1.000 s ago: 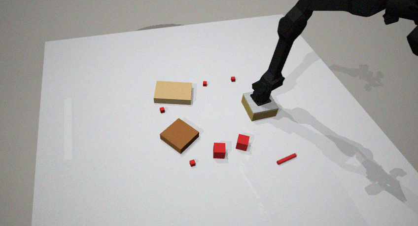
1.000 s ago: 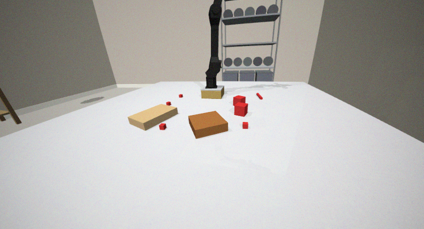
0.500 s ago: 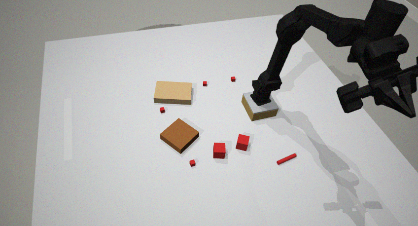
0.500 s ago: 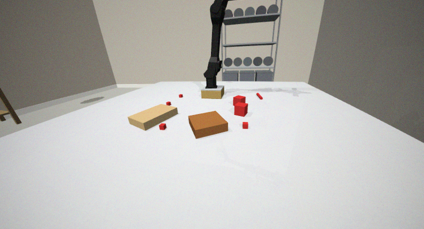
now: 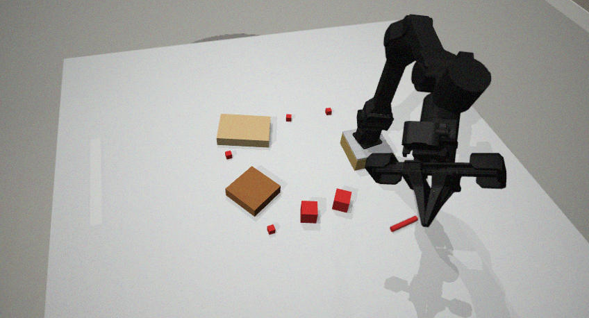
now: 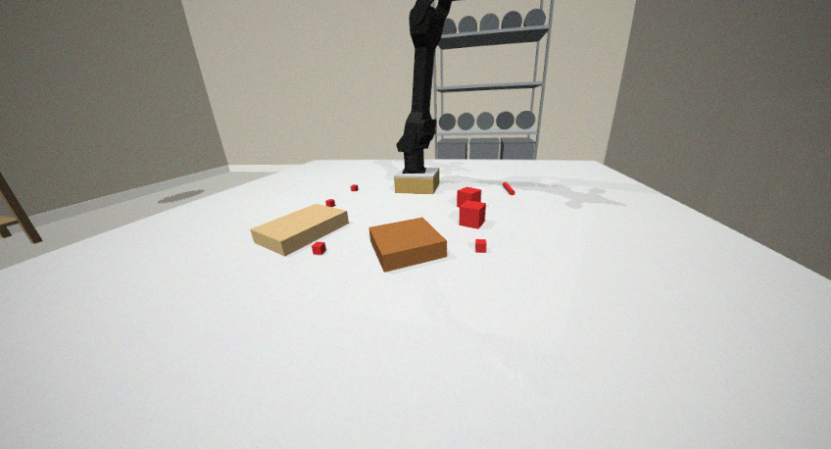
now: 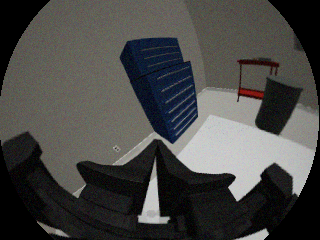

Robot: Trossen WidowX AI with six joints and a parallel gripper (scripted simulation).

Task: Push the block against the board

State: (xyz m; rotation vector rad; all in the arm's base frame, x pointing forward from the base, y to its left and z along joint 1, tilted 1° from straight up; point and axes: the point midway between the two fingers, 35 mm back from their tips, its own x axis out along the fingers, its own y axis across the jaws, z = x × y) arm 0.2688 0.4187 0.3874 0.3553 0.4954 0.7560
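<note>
Right now the square brown block is 8 cm ahead of my gripper tip, 43 cm to the right of it and 42 cm below it. Round my gripper tip: red stick 24 cm behind, 18 cm to the right, 42 cm below; then tan board 2 cm ahead, 64 cm to the right, 42 cm below.
</note>
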